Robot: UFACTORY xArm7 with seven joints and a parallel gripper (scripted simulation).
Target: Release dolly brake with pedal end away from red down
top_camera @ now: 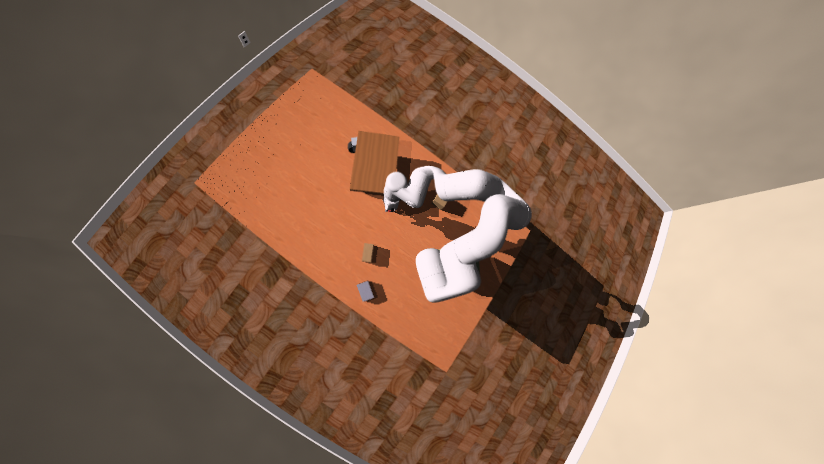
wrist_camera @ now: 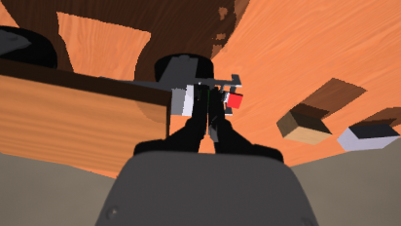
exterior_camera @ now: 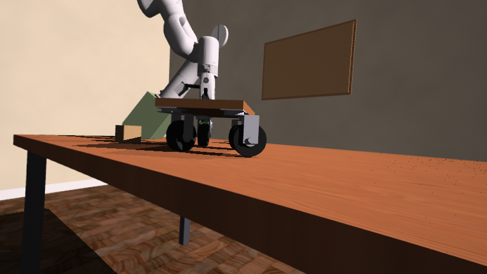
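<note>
Now: hand 3 cm above the brake pedal, 1 cm to the right of it and 1 cm past it. From my hand the other things lie so: grey block: 38 cm to the left, 17 cm behind, 9 cm below.
</note>
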